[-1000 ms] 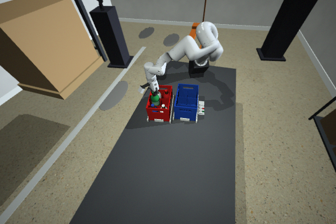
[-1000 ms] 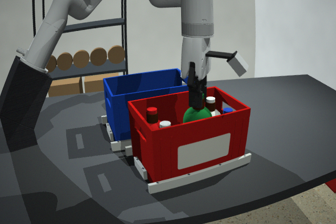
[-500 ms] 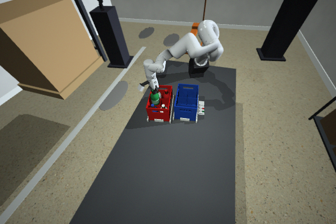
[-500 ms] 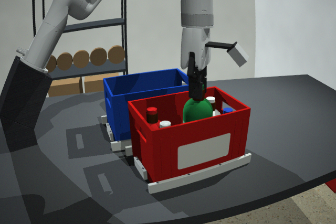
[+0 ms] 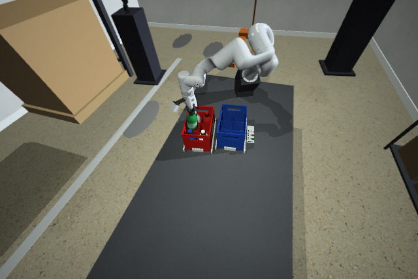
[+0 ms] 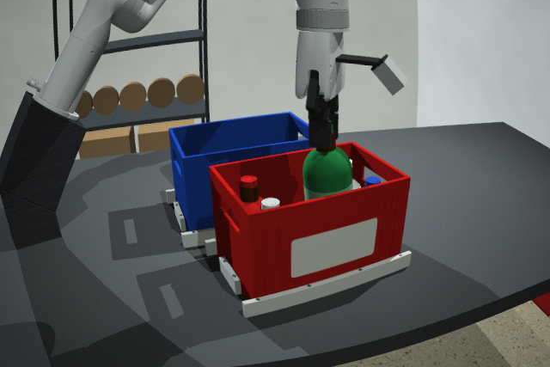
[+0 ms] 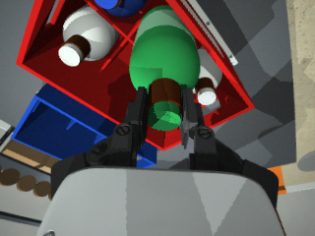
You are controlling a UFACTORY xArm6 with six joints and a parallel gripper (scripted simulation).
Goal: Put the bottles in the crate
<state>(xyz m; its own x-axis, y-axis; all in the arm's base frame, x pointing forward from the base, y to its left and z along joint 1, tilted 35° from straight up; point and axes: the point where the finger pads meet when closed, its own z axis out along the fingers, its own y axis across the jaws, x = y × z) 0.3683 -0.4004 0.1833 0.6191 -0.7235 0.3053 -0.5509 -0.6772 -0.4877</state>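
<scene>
The green-capped bottle lies 1 cm ahead of my hand and 7 cm below it. Round my hand: red-capped bottle: 9 cm behind, 8 cm to the left, 17 cm below; blue-capped bottle: 9 cm ahead, 17 cm below; red crate: 4 cm to the left, 17 cm below.
</scene>
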